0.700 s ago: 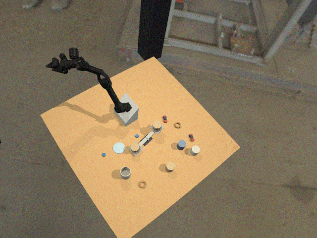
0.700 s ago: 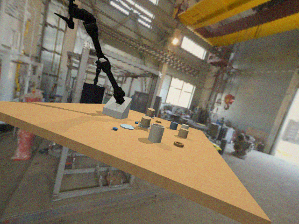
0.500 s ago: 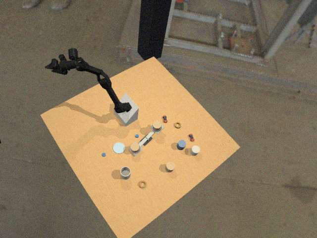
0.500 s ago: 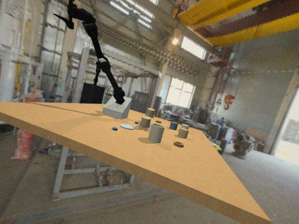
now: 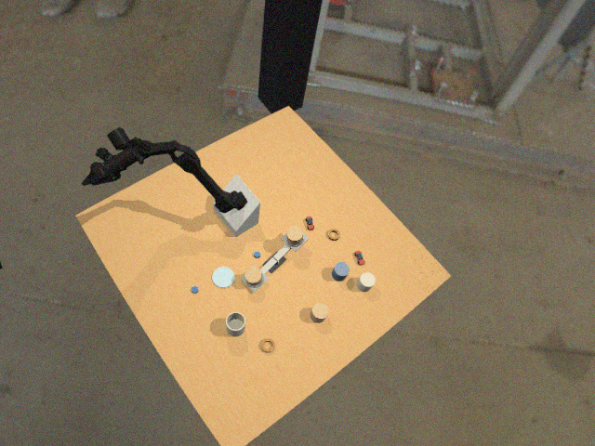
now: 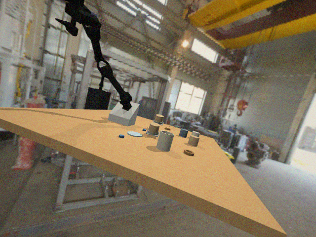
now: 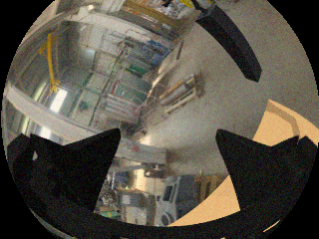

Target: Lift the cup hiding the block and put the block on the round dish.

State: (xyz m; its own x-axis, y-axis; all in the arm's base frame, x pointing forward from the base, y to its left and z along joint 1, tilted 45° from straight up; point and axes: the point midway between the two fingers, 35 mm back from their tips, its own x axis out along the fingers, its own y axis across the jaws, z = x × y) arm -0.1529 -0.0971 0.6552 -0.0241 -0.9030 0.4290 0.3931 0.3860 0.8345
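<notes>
The grey block lies 49 cm below my gripper tip, 45 cm to the left of it and 44 cm ahead of it. The rest, counted from my gripper tip: pale blue round dish 53 cm below, 36 cm ahead, 34 cm to the left.
</notes>
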